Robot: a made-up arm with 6 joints. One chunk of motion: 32 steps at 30 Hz.
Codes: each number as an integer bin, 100 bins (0 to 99) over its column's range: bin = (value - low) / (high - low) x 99, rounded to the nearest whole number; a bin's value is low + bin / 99 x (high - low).
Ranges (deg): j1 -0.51..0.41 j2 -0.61..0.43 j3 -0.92..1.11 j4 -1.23..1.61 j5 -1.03..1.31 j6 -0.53..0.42
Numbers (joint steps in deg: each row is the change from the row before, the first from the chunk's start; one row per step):
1: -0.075 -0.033 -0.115 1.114 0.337 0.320
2: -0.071 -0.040 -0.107 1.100 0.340 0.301
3: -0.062 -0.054 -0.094 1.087 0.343 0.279
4: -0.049 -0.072 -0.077 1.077 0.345 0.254
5: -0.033 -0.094 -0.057 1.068 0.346 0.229
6: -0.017 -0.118 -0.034 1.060 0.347 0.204
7: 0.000 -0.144 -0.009 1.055 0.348 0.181
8: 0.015 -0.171 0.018 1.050 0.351 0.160
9: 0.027 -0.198 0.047 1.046 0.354 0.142
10: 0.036 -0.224 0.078 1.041 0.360 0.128
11: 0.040 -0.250 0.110 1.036 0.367 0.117
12: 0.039 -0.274 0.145 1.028 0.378 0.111
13: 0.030 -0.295 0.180 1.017 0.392 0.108
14: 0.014 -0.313 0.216 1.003 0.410 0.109
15: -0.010 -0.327 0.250 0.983 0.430 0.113
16: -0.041 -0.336 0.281 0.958 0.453 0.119
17: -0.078 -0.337 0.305 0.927 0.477 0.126
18: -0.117 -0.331 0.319 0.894 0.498 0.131
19: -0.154 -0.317 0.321 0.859 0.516 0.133
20: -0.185 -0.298 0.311 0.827 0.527 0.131
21: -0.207 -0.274 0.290 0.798 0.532 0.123
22: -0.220 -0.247 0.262 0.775 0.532 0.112
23: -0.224 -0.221 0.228 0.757 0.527 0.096
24: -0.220 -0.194 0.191 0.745 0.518 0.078
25: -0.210 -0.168 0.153 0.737 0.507 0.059
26: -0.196 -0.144 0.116 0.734 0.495 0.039
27: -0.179 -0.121 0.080 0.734 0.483 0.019
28: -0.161 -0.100 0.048 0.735 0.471 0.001
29: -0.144 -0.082 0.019 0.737 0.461 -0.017
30: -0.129 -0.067 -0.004 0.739 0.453 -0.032
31: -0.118 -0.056 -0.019 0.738 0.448 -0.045
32: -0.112 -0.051 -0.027 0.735 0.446 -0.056
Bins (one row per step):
1: 47 55 39 82 58 89
2: 47 54 40 81 58 87
3: 48 53 40 81 58 84
4: 50 51 41 80 58 82
5: 51 49 42 80 58 79
6: 53 47 43 80 58 76
7: 55 44 44 80 58 74
8: 56 42 46 79 58 72
9: 58 39 47 79 59 70
10: 59 37 49 79 59 69
11: 59 34 50 79 59 67
12: 59 32 52 79 60 67
13: 58 30 54 78 60 66
14: 56 28 55 78 61 67
15: 54 27 57 77 62 67
16: 50 26 59 76 63 68
17: 46 26 60 75 64 68
18: 42 27 60 74 65 69
19: 38 28 61 73 65 69
20: 35 30 60 72 66 69
21: 33 32 59 71 66 68
22: 31 35 58 70 66 67
23: 31 37 56 69 66 65
24: 31 40 54 69 65 63
25: 32 42 52 69 65 61
26: 34 44 51 68 65 59
27: 36 47 49 68 64 57
28: 38 49 47 68 64 55
29: 39 50 46 69 63 53
30: 41 52 45 69 63 52
31: 42 53 44 69 63 51
32: 43 53 44 68 62 49

